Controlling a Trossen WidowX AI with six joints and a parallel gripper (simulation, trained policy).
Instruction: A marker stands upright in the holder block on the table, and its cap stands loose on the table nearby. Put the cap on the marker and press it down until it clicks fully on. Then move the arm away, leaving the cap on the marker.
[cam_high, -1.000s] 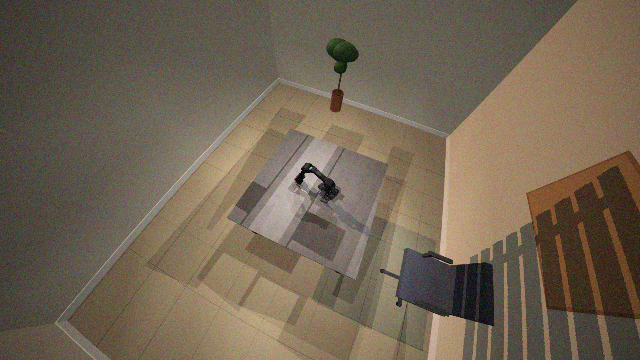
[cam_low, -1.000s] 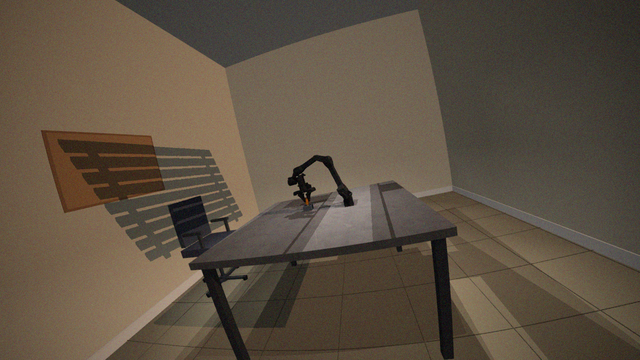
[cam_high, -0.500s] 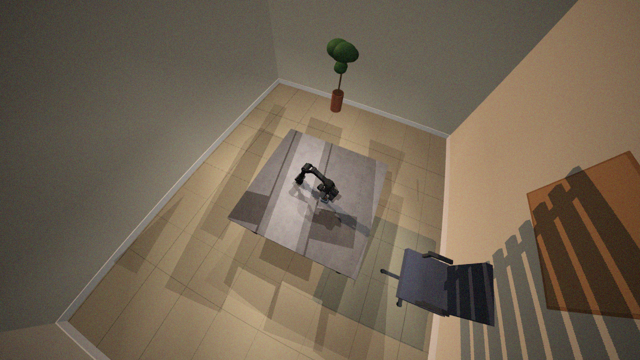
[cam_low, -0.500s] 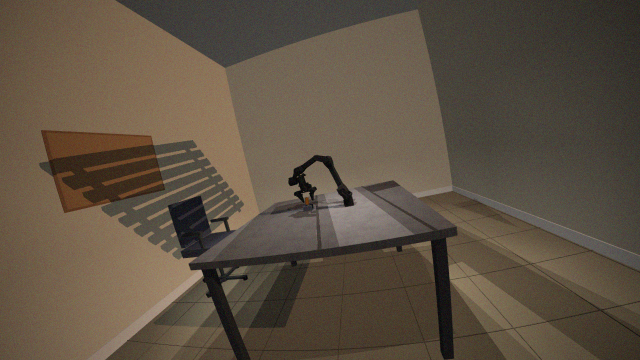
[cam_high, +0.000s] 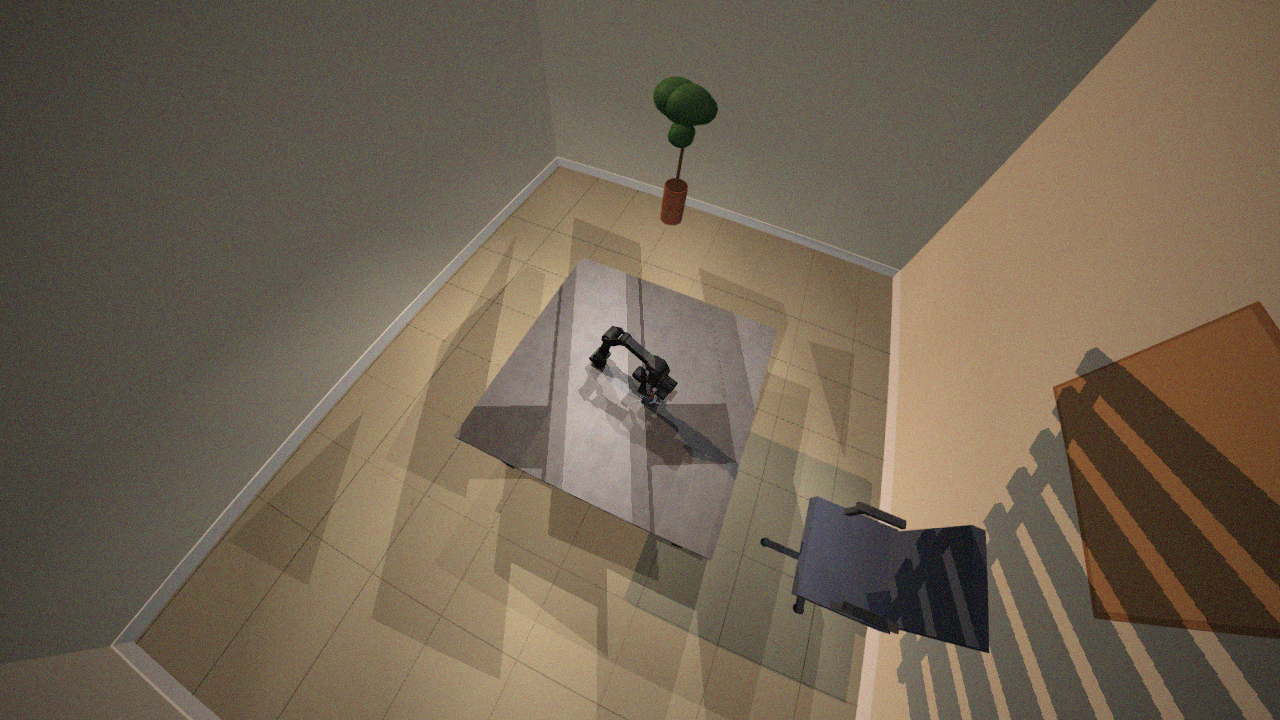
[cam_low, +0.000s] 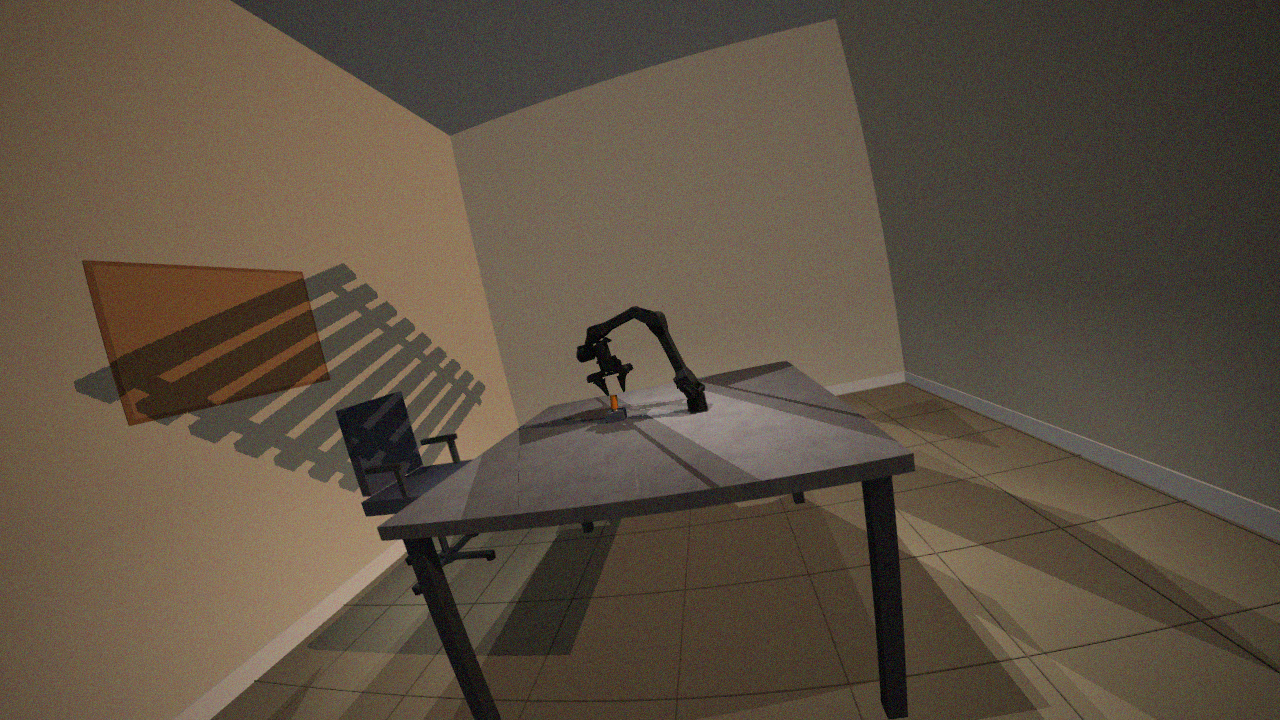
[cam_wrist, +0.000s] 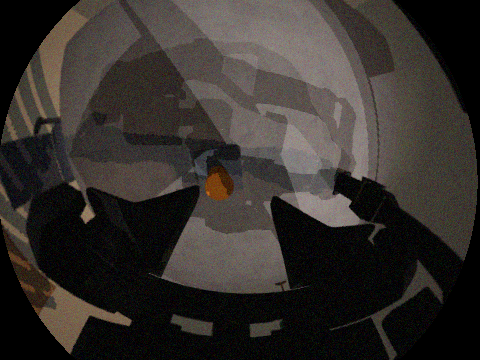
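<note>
Now: the orange cap 2 cm ahead of my gripper tip, 1 cm to the right of it and 3 cm below it. Round my gripper tip: small grey holder block 2 cm ahead, 9 cm below.
</note>
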